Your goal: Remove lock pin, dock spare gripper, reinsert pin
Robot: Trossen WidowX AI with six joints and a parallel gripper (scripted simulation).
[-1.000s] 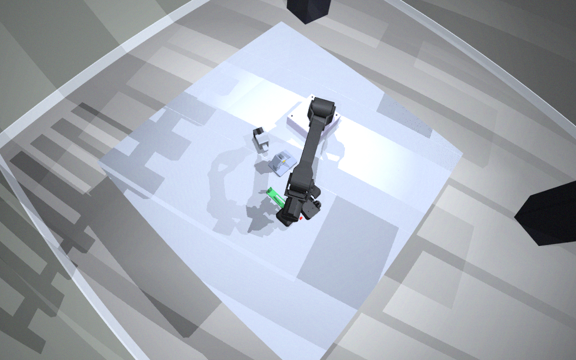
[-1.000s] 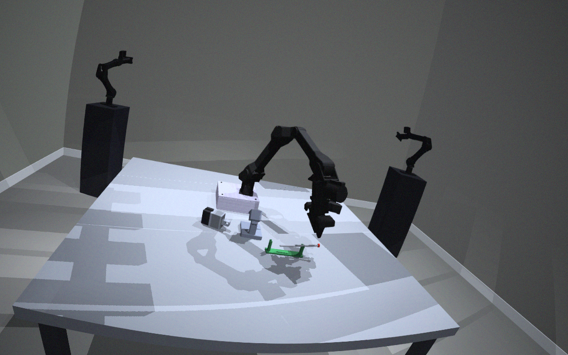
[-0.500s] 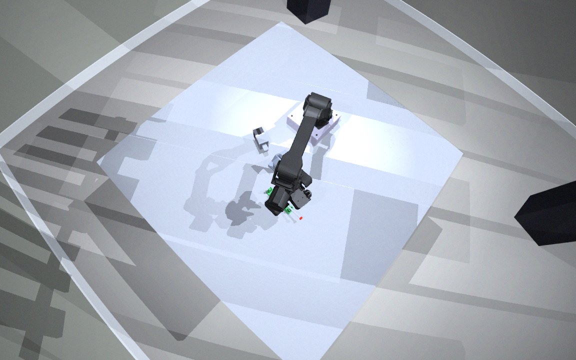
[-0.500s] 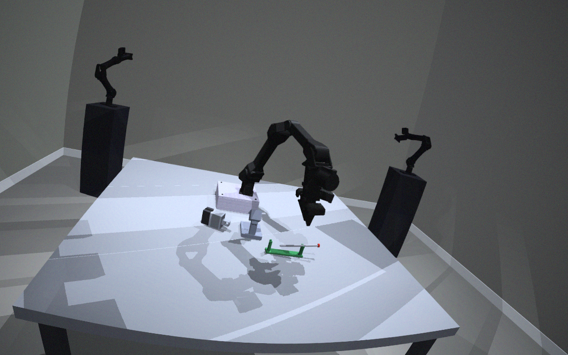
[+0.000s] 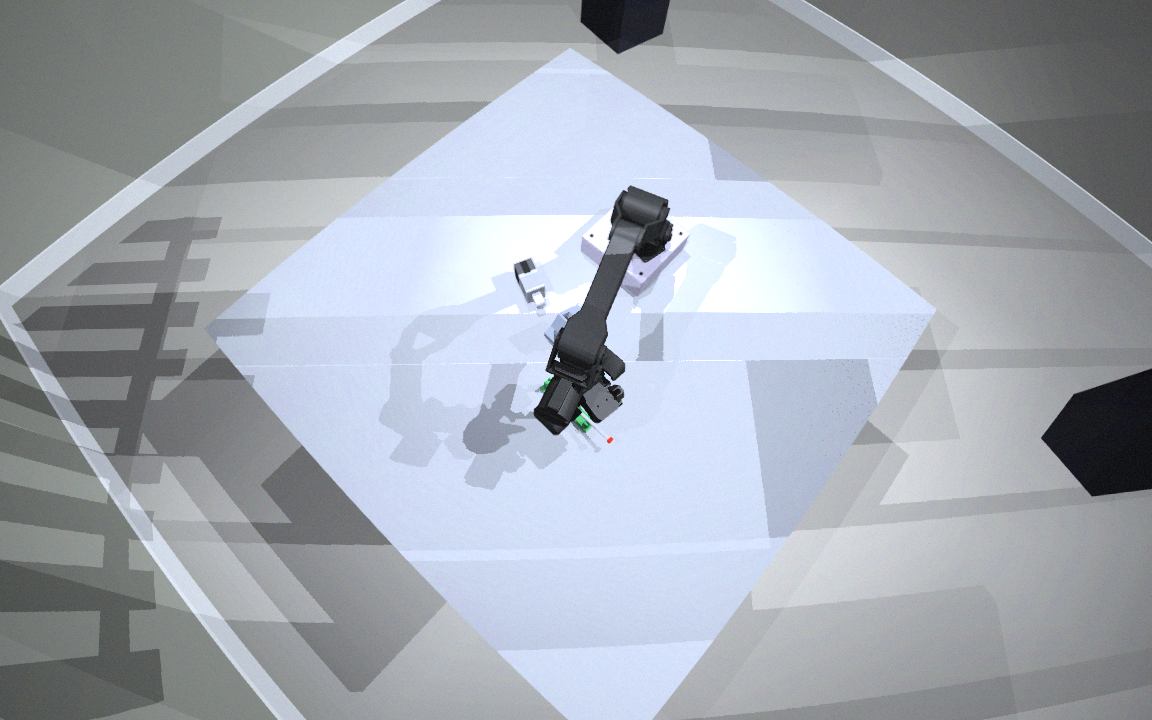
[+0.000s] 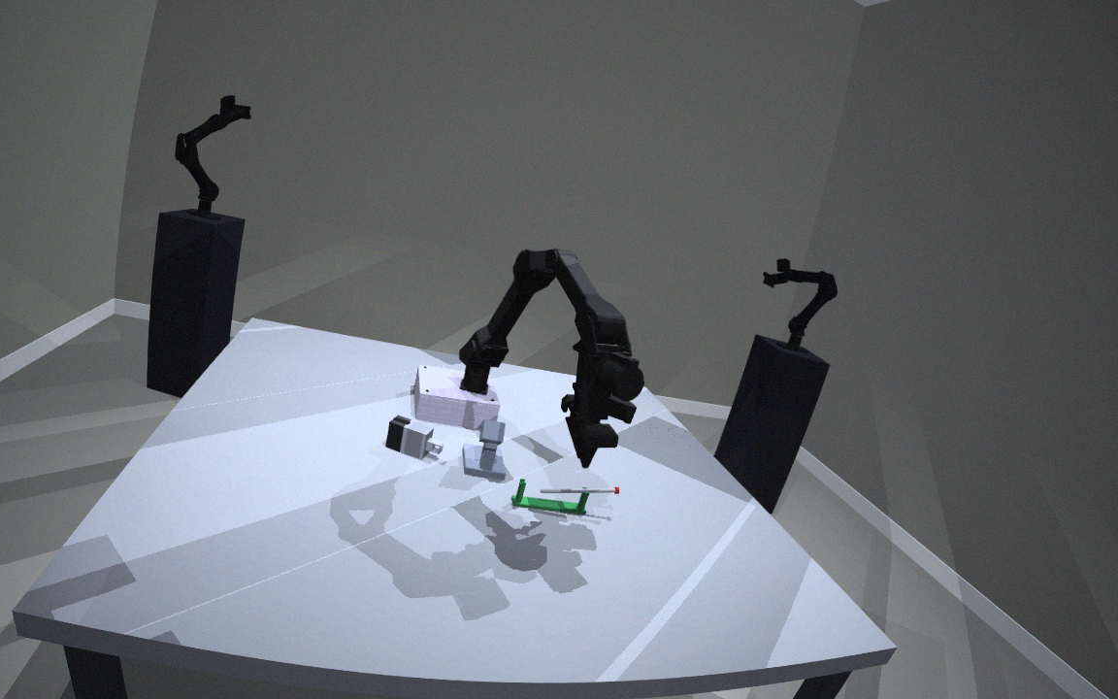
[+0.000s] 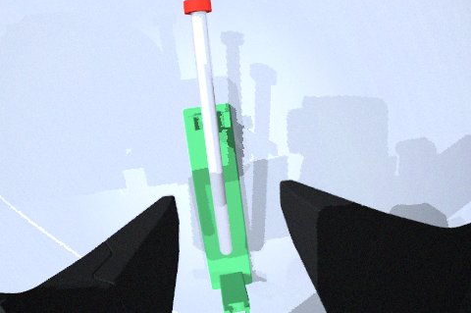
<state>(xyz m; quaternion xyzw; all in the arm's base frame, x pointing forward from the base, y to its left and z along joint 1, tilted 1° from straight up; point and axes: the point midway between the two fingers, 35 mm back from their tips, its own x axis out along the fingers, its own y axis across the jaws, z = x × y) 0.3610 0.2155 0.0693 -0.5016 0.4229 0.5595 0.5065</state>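
My gripper tip is 80 mm above the cradle and 40 mm to the left of it. Also, from my gripper tip: spare gripper 310 mm to the right, 100 mm behind, 70 mm below; then socket 170 mm to the right, 100 mm behind, 50 mm below.
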